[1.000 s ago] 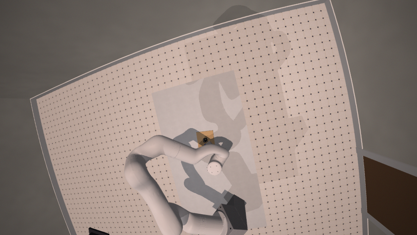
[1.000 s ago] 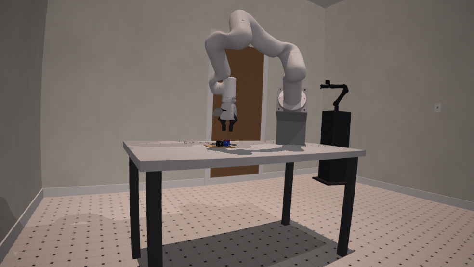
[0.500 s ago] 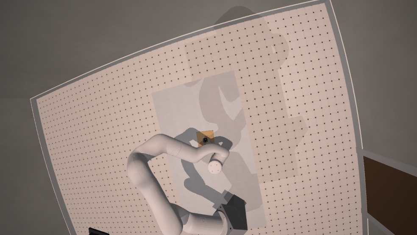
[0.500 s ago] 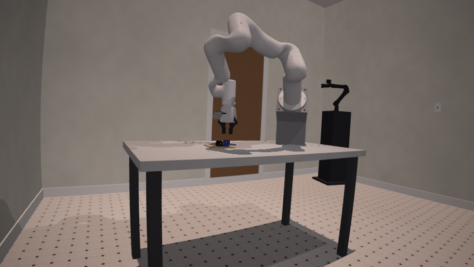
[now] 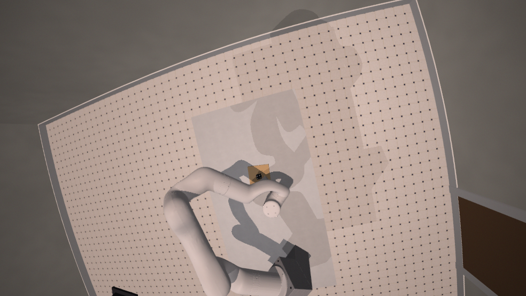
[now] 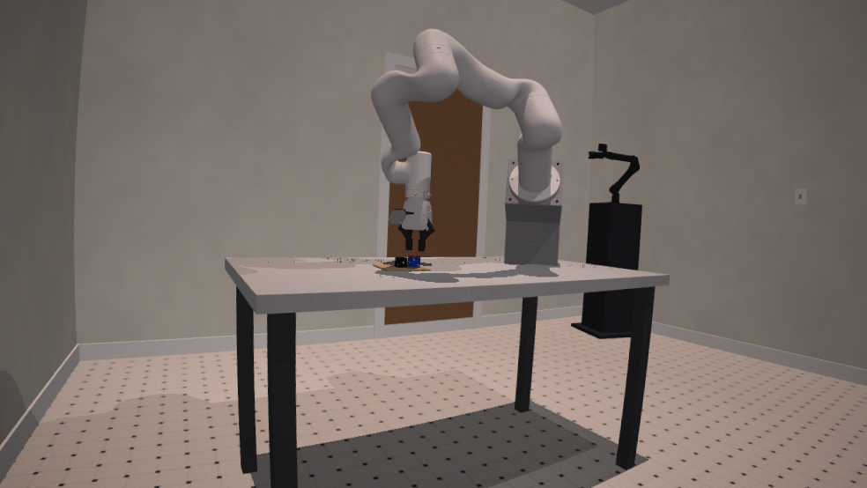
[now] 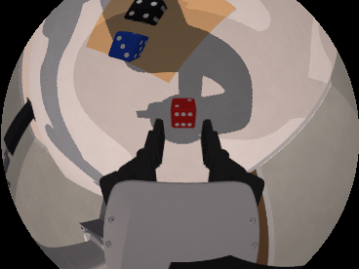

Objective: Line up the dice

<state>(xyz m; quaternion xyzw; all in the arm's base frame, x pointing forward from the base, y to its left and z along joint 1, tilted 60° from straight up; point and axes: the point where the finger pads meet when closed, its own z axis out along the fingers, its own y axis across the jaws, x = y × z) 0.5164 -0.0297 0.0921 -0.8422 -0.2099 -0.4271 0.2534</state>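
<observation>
Right now my hand is 5 cm above the red die. Round my hand: black die: 12 cm to the left, 7 cm ahead, 5 cm below; blue die: 11 cm to the left, 5 cm below, 2 cm ahead; tan mat: 12 cm to the left, 7 cm ahead, 6 cm below.
</observation>
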